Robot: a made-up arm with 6 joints. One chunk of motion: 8 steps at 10 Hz.
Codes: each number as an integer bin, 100 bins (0 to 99) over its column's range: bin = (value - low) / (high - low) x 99, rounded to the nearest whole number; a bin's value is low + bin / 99 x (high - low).
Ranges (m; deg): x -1..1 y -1..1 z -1..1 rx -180..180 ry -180..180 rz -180..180
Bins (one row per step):
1: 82 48 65 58 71 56
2: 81 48 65 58 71 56
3: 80 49 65 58 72 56
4: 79 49 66 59 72 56
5: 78 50 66 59 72 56
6: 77 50 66 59 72 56
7: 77 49 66 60 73 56
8: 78 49 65 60 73 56
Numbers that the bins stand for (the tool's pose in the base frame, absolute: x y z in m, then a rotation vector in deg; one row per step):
1: 0.6566 -0.0303 0.3131 30.91 78.18 23.64
2: 0.6364 -0.0303 0.3131 30.91 78.18 23.64
3: 0.6162 -0.0101 0.3131 30.91 81.82 23.64
4: 0.5960 -0.0101 0.3333 34.55 81.82 23.64
5: 0.5758 0.0101 0.3333 34.55 81.82 23.64
6: 0.5556 0.0101 0.3333 34.55 81.82 23.64
7: 0.5556 -0.0101 0.3333 38.18 85.45 23.64
8: 0.5758 -0.0101 0.3131 38.18 85.45 23.64

